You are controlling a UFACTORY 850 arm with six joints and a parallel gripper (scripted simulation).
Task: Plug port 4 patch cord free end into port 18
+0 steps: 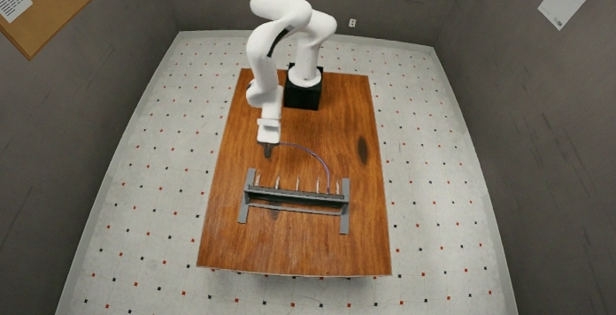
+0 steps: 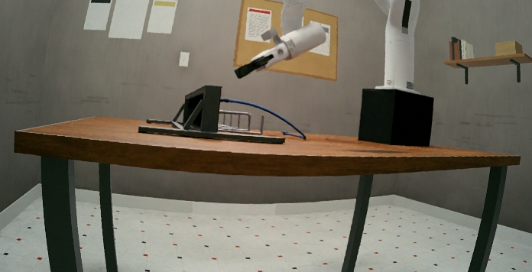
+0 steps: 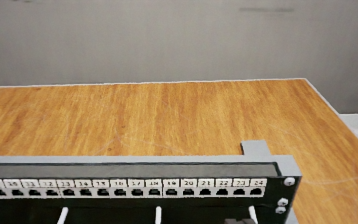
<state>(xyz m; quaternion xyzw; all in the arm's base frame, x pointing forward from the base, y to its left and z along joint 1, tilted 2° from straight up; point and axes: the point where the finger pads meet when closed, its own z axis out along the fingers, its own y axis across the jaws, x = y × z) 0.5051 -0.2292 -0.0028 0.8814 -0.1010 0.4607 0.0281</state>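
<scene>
Now: hand 180 mm past the plug, 180 mm above it and 20 mm to the left of it.
</scene>
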